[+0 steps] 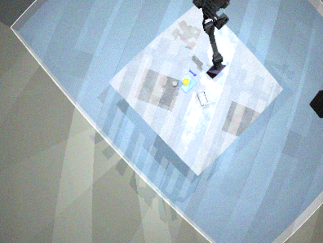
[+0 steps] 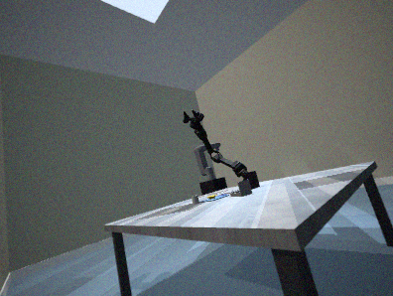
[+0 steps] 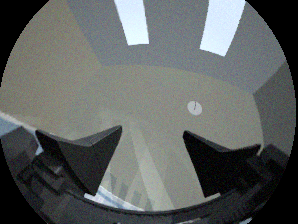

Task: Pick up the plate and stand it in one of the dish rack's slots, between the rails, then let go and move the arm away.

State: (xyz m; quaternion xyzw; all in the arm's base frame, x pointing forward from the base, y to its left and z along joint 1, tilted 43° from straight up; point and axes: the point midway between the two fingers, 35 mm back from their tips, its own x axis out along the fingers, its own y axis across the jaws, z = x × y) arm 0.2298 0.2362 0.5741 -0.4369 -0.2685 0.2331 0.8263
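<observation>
The plate is 5 cm ahead of my gripper tip, 8 cm to the left of it and 67 cm below it. Round my gripper tip: dish rack: 5 cm ahead, 31 cm to the left, 66 cm below; then white object: 15 cm ahead, 2 cm to the left, 66 cm below.
</observation>
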